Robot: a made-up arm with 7 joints. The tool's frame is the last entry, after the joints. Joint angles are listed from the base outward.
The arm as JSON. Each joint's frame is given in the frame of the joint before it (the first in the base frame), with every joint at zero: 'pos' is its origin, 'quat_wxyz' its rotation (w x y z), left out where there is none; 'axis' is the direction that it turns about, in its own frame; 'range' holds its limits. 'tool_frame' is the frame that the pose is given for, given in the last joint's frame.
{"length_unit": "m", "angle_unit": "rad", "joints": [
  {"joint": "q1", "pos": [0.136, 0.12, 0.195], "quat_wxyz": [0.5, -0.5, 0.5, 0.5], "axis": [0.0, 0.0, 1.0], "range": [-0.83, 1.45]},
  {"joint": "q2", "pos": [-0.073, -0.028, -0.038], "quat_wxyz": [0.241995, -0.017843, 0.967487, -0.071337], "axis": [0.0, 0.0, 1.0], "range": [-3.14, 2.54]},
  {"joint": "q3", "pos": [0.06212, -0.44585, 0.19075], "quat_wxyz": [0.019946, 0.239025, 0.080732, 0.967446], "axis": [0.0, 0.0, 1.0], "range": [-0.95, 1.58]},
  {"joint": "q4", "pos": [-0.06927, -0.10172, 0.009], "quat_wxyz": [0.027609, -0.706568, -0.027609, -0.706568], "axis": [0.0, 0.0, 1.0], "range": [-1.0, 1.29]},
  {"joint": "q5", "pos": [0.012, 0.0, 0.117], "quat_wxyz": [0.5, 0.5, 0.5, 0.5], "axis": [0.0, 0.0, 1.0], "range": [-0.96, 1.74]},
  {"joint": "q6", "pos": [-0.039, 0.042, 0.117], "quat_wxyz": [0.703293, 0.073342, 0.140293, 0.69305], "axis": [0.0, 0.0, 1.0], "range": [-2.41, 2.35]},
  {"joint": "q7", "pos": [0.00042, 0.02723, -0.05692], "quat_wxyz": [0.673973, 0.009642, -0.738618, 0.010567], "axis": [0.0, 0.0, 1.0], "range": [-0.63, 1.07]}
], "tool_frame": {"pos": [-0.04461, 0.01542, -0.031], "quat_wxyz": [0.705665, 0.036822, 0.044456, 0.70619]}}
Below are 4 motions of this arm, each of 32 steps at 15 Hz.
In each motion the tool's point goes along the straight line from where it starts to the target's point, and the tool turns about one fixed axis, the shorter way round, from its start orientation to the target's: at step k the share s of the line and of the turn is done. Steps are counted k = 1, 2, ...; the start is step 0. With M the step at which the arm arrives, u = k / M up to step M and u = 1 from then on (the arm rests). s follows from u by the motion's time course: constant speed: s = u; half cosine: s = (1 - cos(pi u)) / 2; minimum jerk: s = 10 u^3 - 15 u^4 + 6 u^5.
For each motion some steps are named. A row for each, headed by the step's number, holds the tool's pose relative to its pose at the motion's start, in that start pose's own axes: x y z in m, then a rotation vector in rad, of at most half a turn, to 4 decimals.
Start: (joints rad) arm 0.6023 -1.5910 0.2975 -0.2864 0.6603 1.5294 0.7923
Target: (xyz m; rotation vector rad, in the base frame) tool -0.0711 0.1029 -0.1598 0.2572 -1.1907 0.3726
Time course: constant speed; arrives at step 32
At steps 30, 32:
30: -0.0043 0.0343 0.0532 -0.4939 -0.5960 -0.0333
32: -0.0046 0.0365 0.0567 -0.5269 -0.6358 -0.0355

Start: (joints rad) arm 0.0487 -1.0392 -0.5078 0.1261 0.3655 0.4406 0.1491
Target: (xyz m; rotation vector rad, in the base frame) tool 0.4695 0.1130 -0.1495 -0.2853 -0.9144 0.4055
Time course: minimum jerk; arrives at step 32
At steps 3, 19, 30, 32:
3: 0.0002 0.0003 0.0005 -0.0023 -0.0106 -0.0005
19: 0.0229 0.0302 0.0512 -0.2209 -1.0032 -0.0510
30: 0.0341 0.0449 0.0761 -0.3282 -1.4902 -0.0757
32: 0.0341 0.0450 0.0763 -0.3289 -1.4935 -0.0759

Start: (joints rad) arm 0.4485 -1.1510 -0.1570 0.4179 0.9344 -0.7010 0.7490
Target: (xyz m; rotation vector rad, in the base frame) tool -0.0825 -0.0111 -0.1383 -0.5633 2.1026 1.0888
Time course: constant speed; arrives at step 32
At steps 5, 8, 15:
5: -0.0204 0.0123 -0.0436 -0.0772 0.1593 -0.0083
8: -0.0327 0.0197 -0.0698 -0.1235 0.2549 -0.0133
15: -0.0613 0.0369 -0.1309 -0.2316 0.4779 -0.0248

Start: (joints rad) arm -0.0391 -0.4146 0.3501 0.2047 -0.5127 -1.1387 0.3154
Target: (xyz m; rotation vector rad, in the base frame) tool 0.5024 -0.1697 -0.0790 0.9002 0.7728 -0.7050
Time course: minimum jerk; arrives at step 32
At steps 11, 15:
11: -0.0002 -0.0356 0.0057 0.1596 -0.1653 0.0100
15: -0.0005 -0.0697 0.0111 0.3125 -0.3235 0.0196

